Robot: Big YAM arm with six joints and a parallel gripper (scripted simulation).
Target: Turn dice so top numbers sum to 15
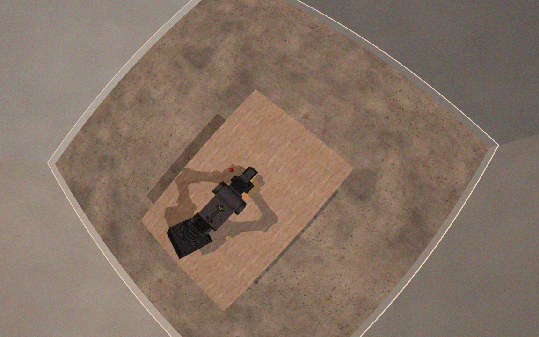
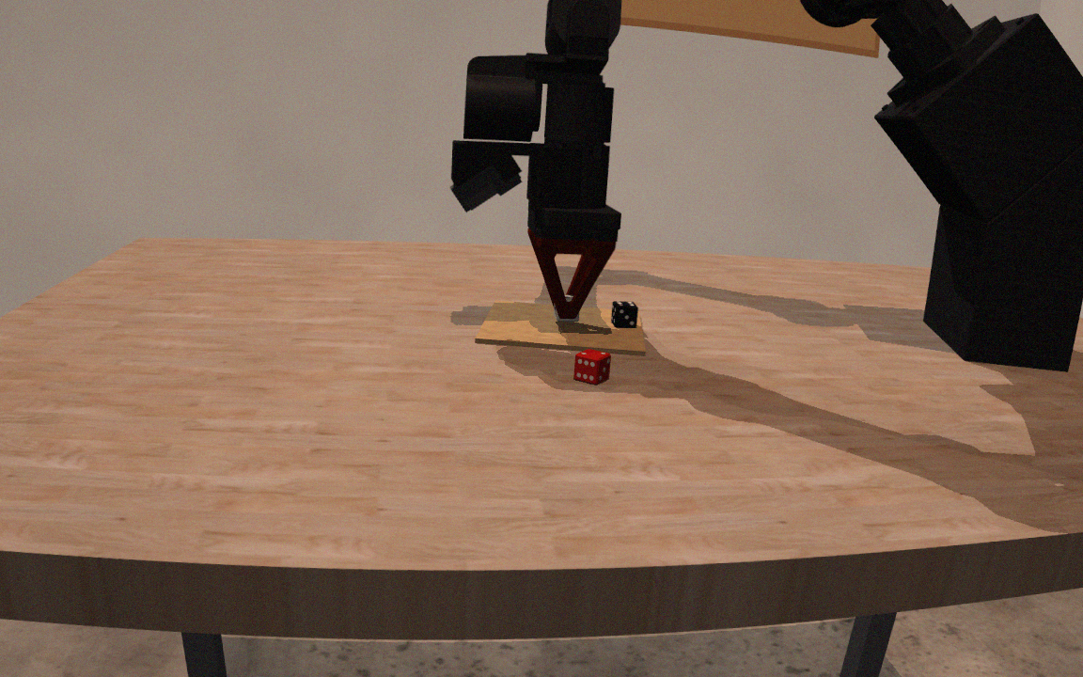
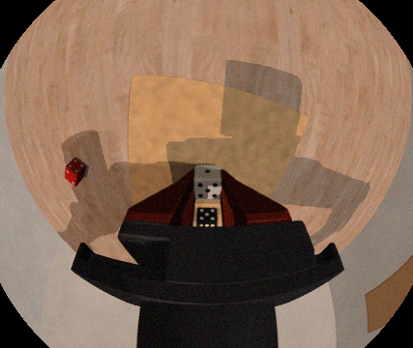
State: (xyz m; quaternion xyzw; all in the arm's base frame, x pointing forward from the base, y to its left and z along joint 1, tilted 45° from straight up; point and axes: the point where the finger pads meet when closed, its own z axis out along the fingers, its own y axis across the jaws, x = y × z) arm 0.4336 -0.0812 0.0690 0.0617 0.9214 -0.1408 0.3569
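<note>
The white die is right at my hand. From my hand the other things lie so: tan mat: 20 mm below; then red die: 40 mm ahead, 140 mm to the left, 10 mm below; then black die: 50 mm behind, 20 mm to the left, 10 mm below.
</note>
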